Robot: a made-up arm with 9 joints.
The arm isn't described. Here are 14 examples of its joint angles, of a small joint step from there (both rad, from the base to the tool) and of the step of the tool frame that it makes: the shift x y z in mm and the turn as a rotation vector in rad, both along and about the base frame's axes.
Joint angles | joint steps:
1: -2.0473 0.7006 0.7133 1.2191 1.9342 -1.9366 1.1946 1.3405 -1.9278 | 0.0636 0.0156 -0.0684 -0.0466 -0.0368 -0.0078 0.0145 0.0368 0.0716
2: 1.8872 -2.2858 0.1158 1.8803 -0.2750 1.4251 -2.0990 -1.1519 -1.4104 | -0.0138 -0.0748 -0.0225 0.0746 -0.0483 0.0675 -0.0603 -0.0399 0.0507
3: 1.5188 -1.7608 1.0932 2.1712 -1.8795 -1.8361 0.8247 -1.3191 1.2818 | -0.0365 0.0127 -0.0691 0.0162 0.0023 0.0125 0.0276 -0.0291 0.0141
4: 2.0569 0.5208 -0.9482 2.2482 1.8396 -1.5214 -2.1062 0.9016 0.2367 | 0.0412 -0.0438 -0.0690 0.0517 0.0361 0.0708 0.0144 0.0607 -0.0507
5: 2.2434 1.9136 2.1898 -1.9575 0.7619 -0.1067 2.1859 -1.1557 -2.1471 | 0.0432 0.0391 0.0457 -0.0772 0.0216 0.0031 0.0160 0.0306 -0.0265
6: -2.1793 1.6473 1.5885 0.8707 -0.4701 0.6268 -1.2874 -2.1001 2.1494 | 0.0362 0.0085 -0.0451 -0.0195 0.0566 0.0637 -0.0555 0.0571 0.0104
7: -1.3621 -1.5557 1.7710 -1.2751 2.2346 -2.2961 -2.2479 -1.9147 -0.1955 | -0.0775 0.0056 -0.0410 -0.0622 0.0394 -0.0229 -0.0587 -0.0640 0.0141
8: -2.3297 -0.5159 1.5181 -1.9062 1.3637 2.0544 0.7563 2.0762 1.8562 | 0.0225 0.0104 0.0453 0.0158 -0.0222 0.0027 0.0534 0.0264 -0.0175
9: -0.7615 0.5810 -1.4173 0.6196 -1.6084 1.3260 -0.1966 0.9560 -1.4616 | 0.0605 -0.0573 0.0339 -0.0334 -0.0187 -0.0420 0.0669 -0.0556 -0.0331
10: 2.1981 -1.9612 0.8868 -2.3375 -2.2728 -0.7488 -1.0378 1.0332 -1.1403 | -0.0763 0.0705 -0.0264 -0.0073 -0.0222 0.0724 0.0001 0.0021 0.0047
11: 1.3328 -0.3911 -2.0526 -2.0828 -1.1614 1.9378 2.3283 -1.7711 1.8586 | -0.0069 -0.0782 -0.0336 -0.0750 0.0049 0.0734 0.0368 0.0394 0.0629
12: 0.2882 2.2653 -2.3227 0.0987 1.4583 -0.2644 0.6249 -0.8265 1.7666 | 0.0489 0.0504 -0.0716 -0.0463 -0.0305 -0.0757 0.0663 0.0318 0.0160
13: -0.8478 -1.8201 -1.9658 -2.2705 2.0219 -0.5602 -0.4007 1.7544 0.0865 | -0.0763 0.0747 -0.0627 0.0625 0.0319 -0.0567 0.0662 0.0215 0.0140
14: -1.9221 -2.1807 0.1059 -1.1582 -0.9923 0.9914 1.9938 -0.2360 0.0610 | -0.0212 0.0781 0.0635 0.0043 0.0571 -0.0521 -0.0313 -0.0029 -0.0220
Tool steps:
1: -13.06 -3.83 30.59 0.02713 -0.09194 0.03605
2: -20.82 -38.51 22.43 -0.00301 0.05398 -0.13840
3: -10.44 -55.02 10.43 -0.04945 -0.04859 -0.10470
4: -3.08 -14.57 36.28 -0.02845 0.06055 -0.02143
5: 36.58 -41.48 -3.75 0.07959 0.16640 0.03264
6: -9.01 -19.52 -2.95 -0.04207 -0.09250 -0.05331
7: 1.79 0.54 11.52 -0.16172 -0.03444 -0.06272
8: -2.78 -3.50 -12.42 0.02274 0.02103 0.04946
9: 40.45 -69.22 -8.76 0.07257 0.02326 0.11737
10: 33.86 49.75 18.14 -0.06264 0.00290 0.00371
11: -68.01 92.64 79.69 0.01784 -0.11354 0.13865
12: -11.54 28.74 -23.25 0.10728 0.02513 0.00099
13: 23.78 -31.89 -2.63 -0.00907 -0.11832 -0.05621
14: 68.80 -25.34 39.20 -0.06110 -0.05929 0.06599
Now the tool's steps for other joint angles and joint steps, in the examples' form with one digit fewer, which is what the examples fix.
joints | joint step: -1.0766 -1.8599 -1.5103 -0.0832 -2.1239 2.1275 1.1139 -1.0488 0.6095 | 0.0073 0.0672 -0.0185 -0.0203 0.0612 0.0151 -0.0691 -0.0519 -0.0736
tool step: 41.2 33.0 42.8 -0.0153 -0.0480 0.0538
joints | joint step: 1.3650 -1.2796 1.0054 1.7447 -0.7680 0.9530 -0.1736 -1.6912 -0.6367 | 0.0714 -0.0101 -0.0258 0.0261 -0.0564 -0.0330 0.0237 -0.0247 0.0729
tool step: 21.8 9.0 9.2 -0.0266 0.0813 0.0198
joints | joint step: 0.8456 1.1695 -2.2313 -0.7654 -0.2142 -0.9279 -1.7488 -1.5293 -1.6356 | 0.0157 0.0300 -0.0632 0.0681 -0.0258 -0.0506 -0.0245 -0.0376 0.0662
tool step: 33.9 -14.5 -39.7 -0.1563 0.1022 -0.0423
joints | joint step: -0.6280 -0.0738 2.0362 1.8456 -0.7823 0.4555 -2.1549 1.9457 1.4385 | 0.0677 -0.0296 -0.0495 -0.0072 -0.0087 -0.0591 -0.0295 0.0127 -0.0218
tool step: 7.3 17.3 -17.3 0.0959 0.0604 0.0483
